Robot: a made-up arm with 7 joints. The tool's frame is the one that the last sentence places.
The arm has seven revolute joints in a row. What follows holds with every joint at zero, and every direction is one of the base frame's.
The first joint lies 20 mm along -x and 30 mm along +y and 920 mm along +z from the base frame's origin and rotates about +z.
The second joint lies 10 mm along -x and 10 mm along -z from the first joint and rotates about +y.
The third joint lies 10 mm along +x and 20 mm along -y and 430 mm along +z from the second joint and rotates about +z.
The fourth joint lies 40 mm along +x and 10 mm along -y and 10 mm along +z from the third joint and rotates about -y.
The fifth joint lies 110 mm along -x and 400 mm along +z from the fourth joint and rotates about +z.
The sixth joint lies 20 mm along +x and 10 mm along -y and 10 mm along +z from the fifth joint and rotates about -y.
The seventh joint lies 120 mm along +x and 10 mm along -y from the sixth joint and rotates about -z.
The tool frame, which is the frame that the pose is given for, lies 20 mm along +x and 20 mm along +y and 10 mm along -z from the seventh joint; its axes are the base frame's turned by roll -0.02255, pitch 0.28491 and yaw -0.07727 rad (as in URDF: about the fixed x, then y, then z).
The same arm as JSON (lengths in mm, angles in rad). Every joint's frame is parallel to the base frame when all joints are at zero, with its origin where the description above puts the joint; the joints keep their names.
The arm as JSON. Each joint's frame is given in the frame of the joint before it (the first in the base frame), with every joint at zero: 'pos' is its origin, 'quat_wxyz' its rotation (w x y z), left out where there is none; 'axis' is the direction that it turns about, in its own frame. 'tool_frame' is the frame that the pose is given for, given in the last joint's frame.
{
  "length_unit": "mm",
  "angle_unit": "rad",
  "joints": [
    {
      "joint": "joint 1",
      "pos": [
        -20.0,
        30.0,
        920.0
      ],
      "axis": [
        0.0,
        0.0,
        1.0
      ]
    },
    {
      "joint": "joint 2",
      "pos": [
        -10.0,
        0.0,
        -10.0
      ],
      "axis": [
        0.0,
        1.0,
        0.0
      ]
    },
    {
      "joint": "joint 3",
      "pos": [
        10.0,
        -20.0,
        430.0
      ],
      "axis": [
        0.0,
        0.0,
        1.0
      ]
    },
    {
      "joint": "joint 4",
      "pos": [
        40.0,
        -10.0,
        10.0
      ],
      "axis": [
        0.0,
        -1.0,
        0.0
      ]
    },
    {
      "joint": "joint 5",
      "pos": [
        -110.0,
        0.0,
        400.0
      ],
      "axis": [
        0.0,
        0.0,
        1.0
      ]
    },
    {
      "joint": "joint 6",
      "pos": [
        20.0,
        -10.0,
        10.0
      ],
      "axis": [
        0.0,
        -1.0,
        0.0
      ]
    },
    {
      "joint": "joint 7",
      "pos": [
        120.0,
        -10.0,
        0.0
      ],
      "axis": [
        0.0,
        0.0,
        -1.0
      ]
    }
  ],
  "tool_frame": {
    "pos": [
      20.0,
      20.0,
      -10.0
    ],
    "quat_wxyz": [
      0.989131,
      -0.005669,
      0.14229,
      -0.036632
    ]
  }
}

